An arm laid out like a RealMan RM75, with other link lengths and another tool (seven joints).
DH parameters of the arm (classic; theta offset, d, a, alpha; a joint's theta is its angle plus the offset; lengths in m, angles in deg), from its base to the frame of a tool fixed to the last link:
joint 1: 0 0.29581 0 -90
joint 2: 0 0 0 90
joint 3: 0 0.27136 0 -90
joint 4: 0 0 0 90
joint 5: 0 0.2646 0 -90
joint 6: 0 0 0 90
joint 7: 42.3 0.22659 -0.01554 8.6
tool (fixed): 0 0.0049 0 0
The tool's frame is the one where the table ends.
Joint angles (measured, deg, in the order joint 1, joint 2, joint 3, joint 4, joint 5, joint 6, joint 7), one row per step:
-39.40, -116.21, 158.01, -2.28, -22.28, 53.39, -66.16
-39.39, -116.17, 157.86, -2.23, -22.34, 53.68, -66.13
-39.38, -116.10, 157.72, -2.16, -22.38, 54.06, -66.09
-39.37, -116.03, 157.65, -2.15, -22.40, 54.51, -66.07
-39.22, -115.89, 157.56, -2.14, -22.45, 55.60, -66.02
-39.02, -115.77, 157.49, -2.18, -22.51, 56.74, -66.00
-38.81, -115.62, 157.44, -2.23, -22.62, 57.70, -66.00
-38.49, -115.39, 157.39, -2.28, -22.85, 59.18, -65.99
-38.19, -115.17, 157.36, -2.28, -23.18, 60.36, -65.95
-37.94, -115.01, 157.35, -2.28, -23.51, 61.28, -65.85
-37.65, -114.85, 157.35, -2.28, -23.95, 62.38, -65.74
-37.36, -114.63, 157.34, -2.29, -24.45, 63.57, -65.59
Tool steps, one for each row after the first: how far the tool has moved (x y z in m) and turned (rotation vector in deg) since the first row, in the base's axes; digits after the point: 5 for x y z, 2 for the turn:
0.00127, 0.00028, 0.00041, 0.09, -0.33, -0.12
0.00283, 0.00053, 0.00093, 0.14, -0.69, -0.33
0.00425, 0.00059, 0.00157, 0.15, -1.01, -0.59
0.00675, -0.00036, 0.00278, 0.10, -1.76, -1.12
0.00886, -0.00176, 0.00406, 0.04, -2.54, -1.59
0.01000, -0.00286, 0.00584, 0.06, -3.17, -1.92
0.01197, -0.00452, 0.00860, 0.12, -4.19, -2.44
0.01334, -0.00570, 0.01134, 0.29, -5.05, -2.80
0.01439, -0.00661, 0.01356, 0.48, -5.71, -3.10
0.01590, -0.00771, 0.01606, 0.72, -6.55, -3.46
0.01743, -0.00847, 0.01942, 1.05, -7.40, -3.89

